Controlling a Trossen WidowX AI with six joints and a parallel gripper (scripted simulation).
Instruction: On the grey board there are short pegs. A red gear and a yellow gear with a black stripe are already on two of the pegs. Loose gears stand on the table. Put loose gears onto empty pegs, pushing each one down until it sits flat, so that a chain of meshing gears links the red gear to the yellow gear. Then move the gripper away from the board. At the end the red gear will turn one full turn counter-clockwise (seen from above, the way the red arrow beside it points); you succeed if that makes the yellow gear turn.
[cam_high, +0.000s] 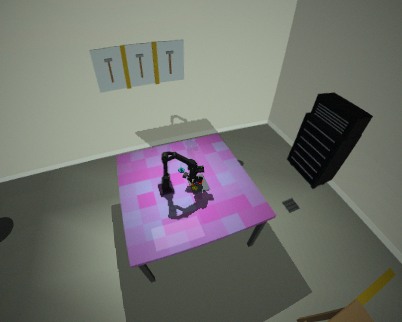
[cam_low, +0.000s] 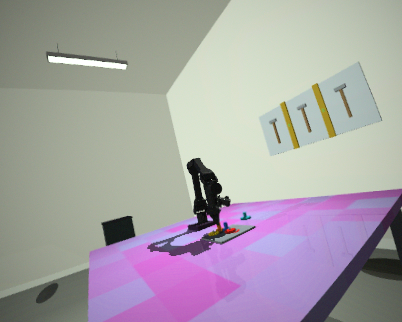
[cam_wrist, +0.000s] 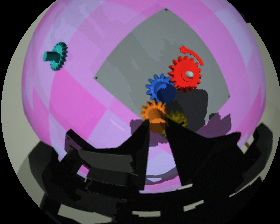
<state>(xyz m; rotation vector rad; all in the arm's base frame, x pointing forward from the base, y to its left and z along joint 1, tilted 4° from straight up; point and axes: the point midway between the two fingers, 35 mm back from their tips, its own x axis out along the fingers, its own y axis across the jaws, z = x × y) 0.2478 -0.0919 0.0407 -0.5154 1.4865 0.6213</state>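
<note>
The orange gear lies 10 mm below my gripper tip. From my gripper tip the other things lie so: red gear 70 mm ahead, 20 mm below; yellow gear 40 mm to the right, 20 mm below; blue gear 30 mm ahead, 20 mm to the left, 20 mm below.
</note>
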